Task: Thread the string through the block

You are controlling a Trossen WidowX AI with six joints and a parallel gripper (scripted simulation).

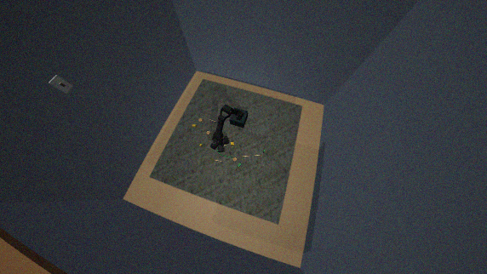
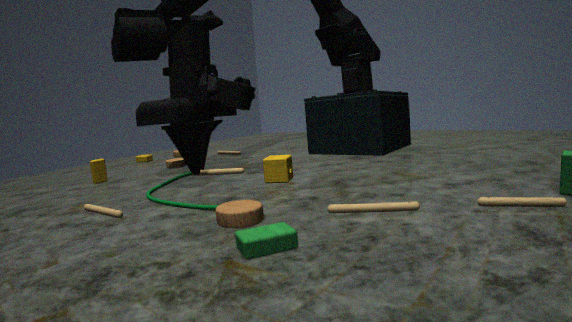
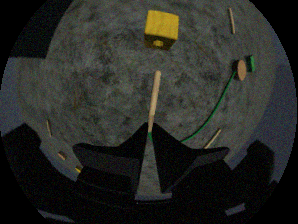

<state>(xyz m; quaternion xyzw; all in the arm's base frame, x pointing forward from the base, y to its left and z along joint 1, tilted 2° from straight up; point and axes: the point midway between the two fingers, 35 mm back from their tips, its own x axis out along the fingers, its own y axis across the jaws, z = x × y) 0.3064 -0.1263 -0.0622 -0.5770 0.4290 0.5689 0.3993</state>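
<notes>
Now: the yellow block 40 mm behind my gripper tip and 110 mm to the left of it. Round my gripper tip: green block (160 mm ahead, 220 mm to the left, 10 mm below); then thin wooden stick (10 mm to the left); then round wooden button (120 mm ahead, 160 mm to the left, 10 mm below).
</notes>
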